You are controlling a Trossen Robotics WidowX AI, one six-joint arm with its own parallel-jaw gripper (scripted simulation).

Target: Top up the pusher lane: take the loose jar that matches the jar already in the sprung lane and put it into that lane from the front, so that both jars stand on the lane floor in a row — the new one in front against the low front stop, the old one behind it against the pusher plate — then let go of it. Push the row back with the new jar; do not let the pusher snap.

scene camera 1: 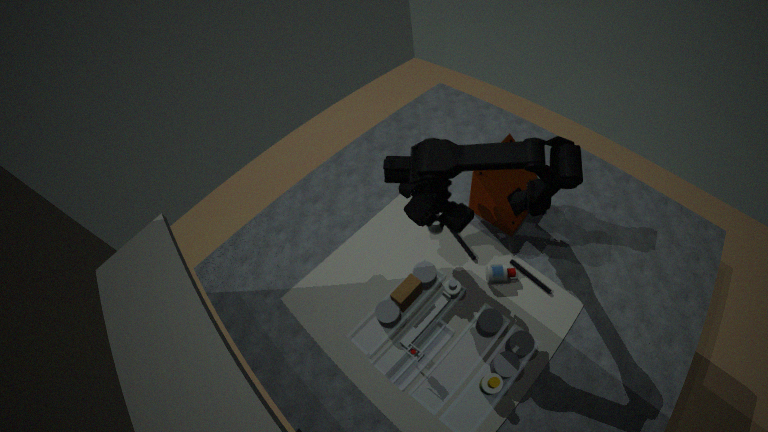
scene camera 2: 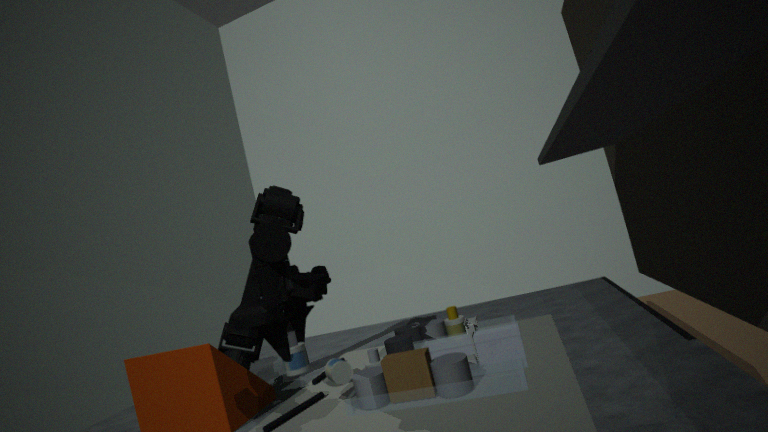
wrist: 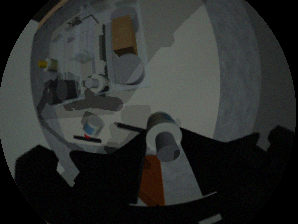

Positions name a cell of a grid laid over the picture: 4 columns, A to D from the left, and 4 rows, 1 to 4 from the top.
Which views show my gripper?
Scene camera 1, scene camera 2 and the wrist view: all of them.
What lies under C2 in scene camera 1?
My gripper.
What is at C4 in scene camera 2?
A grey cylinder.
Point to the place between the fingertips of my gripper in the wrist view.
C3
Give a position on a brown box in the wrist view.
B1
